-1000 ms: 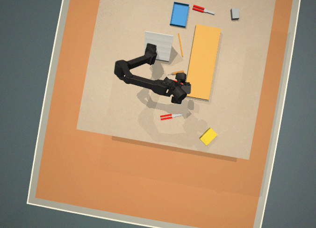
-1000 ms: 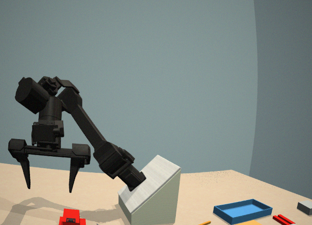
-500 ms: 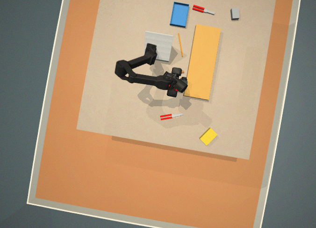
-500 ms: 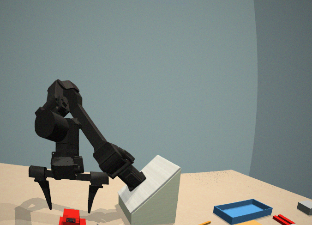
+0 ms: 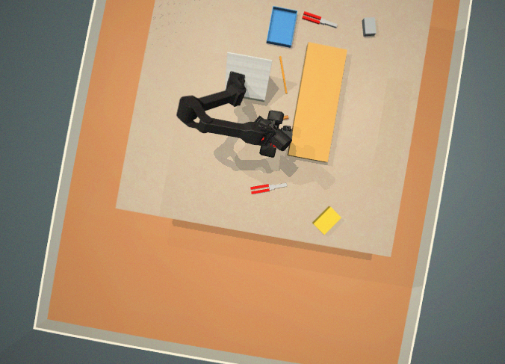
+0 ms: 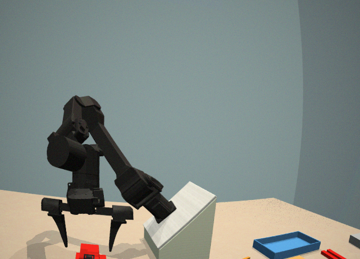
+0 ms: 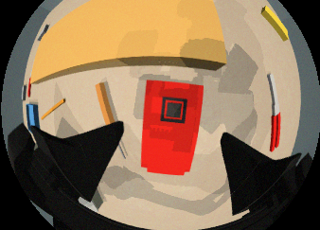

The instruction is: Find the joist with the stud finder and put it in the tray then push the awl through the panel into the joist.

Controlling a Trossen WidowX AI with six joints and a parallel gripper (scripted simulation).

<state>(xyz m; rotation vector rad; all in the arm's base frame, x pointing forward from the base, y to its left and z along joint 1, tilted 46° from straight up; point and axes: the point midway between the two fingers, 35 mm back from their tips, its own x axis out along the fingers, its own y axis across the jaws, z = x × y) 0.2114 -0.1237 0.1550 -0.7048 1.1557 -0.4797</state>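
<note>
The red stud finder lies 20 mm below my gripper tip. The rest, counted from my gripper tip: awl (90 mm to the left, 60 mm below, 30 mm behind); then thin orange stick (300 mm to the left, 60 mm below, 30 mm behind); then yellow block (320 mm ahead, 300 mm to the right, 50 mm below).
</note>
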